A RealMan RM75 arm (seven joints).
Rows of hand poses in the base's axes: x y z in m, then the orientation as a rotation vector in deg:
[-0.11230 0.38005 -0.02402 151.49 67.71 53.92]
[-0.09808 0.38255 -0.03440 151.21 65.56 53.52]
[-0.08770 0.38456 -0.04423 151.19 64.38 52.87]
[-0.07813 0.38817 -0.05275 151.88 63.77 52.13]
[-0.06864 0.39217 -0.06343 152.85 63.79 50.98]
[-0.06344 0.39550 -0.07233 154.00 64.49 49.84]
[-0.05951 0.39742 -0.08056 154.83 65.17 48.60]
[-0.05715 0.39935 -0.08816 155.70 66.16 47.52]
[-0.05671 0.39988 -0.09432 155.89 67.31 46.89]
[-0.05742 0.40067 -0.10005 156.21 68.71 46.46]
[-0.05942 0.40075 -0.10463 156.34 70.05 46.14]
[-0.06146 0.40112 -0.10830 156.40 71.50 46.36]
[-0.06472 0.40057 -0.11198 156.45 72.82 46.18]
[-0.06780 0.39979 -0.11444 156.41 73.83 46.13]
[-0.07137 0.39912 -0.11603 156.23 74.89 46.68]
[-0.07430 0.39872 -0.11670 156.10 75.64 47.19]
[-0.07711 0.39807 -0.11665 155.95 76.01 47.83]
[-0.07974 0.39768 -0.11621 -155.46 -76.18 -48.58]
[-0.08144 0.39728 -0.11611 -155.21 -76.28 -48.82]
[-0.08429 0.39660 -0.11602 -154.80 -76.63 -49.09]
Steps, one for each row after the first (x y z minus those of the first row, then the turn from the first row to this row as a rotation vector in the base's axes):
[0.01422 0.00250 -0.01038 -0.67 -0.34 -1.53]
[0.02460 0.00451 -0.02021 -1.15 -0.26 -2.42]
[0.03417 0.00812 -0.02873 -1.07 0.34 -2.93]
[0.04366 0.01212 -0.03941 -0.90 1.39 -3.04]
[0.04886 0.01545 -0.04831 -0.50 2.64 -2.67]
[0.05279 0.01737 -0.05654 -0.39 3.77 -2.34]
[0.05515 0.01930 -0.06414 -0.12 4.89 -1.77]
[0.05559 0.01983 -0.07030 -0.14 5.47 -1.05]
[0.05488 0.02062 -0.07603 0.09 6.07 -0.14]
[0.05288 0.02070 -0.08061 0.22 6.51 0.74]
[0.05084 0.02107 -0.08428 0.57 6.68 1.74]
[0.04758 0.02052 -0.08796 0.72 7.02 2.62]
[0.04450 0.01974 -0.09042 0.82 7.20 3.30]
[0.04093 0.01907 -0.09201 1.11 7.04 4.07]
[0.03800 0.01867 -0.09268 1.37 6.87 4.63]
[0.03519 0.01802 -0.09263 1.62 6.56 4.94]
[0.03256 0.01763 -0.09219 1.96 6.15 5.26]
[0.03086 0.01723 -0.09209 2.09 6.02 5.42]
[0.02801 0.01655 -0.09200 2.19 5.85 5.77]

